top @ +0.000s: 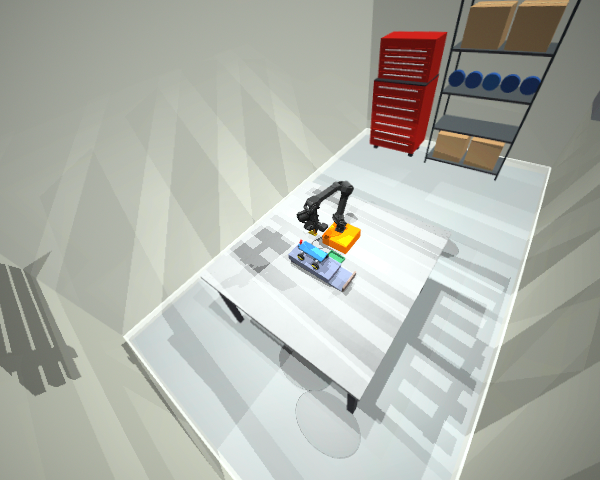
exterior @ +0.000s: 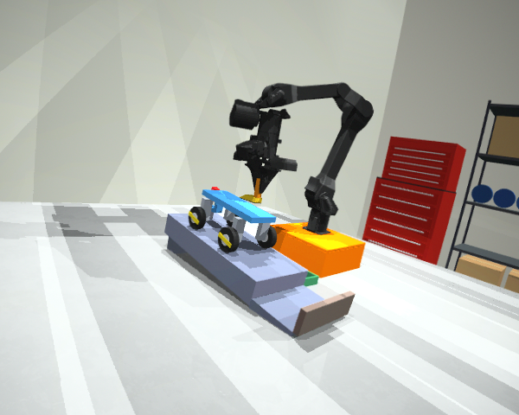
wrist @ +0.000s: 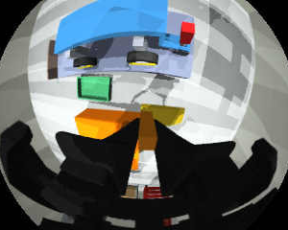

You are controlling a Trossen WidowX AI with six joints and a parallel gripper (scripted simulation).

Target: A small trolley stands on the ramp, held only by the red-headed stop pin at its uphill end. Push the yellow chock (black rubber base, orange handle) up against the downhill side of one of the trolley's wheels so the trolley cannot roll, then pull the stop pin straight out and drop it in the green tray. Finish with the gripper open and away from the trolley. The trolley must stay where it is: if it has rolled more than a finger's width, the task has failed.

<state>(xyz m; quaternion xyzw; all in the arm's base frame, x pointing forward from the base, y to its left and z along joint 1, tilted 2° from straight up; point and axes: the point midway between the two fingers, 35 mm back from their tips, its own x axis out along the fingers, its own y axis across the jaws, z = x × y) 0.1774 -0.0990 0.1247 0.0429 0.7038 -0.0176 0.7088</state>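
My gripper tip is 11 cm short of the stop pin, 6 cm to the left of it and 4 cm above it. The rest, counted from my gripper tip: yellow chock (2 cm to the right, 1 cm below); then grey-blue ramp (14 cm ahead, 6 cm to the left, 12 cm below); then trolley (14 cm ahead, 6 cm to the left, 6 cm below).
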